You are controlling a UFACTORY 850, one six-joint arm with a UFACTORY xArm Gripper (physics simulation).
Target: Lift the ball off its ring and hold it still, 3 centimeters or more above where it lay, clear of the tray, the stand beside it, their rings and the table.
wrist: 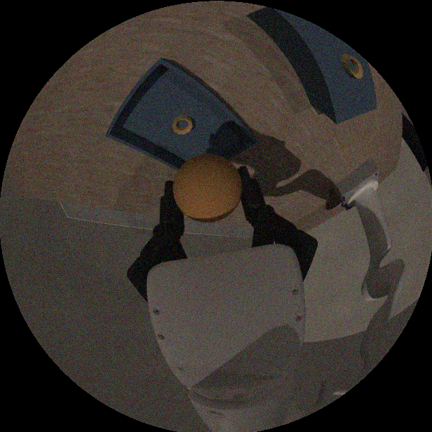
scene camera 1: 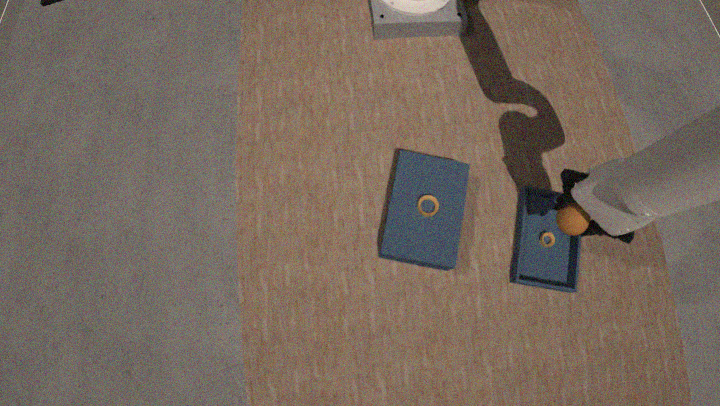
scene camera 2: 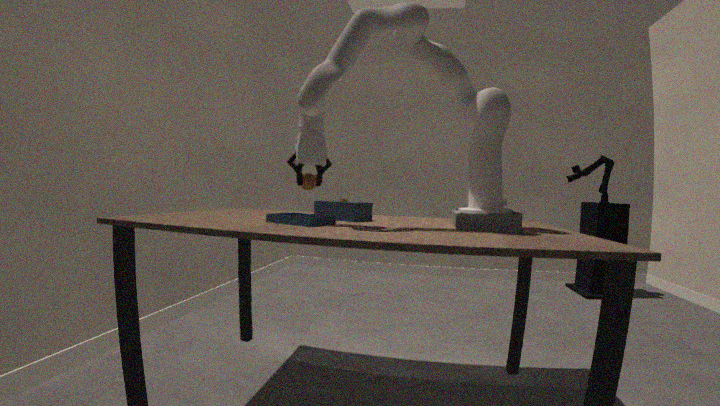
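Note:
An orange ball [scene camera 1: 572,219] [scene camera 2: 308,181] [wrist: 207,187] is held between the black fingers of my gripper [scene camera 2: 309,182] [wrist: 207,182], which is shut on it. Ball and fingertips hang in the air, well above the blue tray [scene camera 1: 514,242] [scene camera 2: 300,219] [wrist: 135,145], touching neither tray nor table. The tray's ring [scene camera 1: 547,239] [wrist: 182,125], small and orange, lies bare on the tray floor. The blue stand [scene camera 1: 423,242] [scene camera 2: 343,211] [wrist: 320,75] is a taller block beside the tray, with its own orange ring [scene camera 1: 428,205] [wrist: 352,66] on top. In the first scene view the arm hides part of the gripper.
The wooden table [scene camera 1: 312,322] [scene camera 2: 201,229] carries the tray, the stand and the robot's grey base [scene camera 1: 417,29] [scene camera 2: 488,220]. The arm's shadow falls across the table and the tray's end. A black pedestal [scene camera 2: 602,221] with a small dark arm stands beyond the table.

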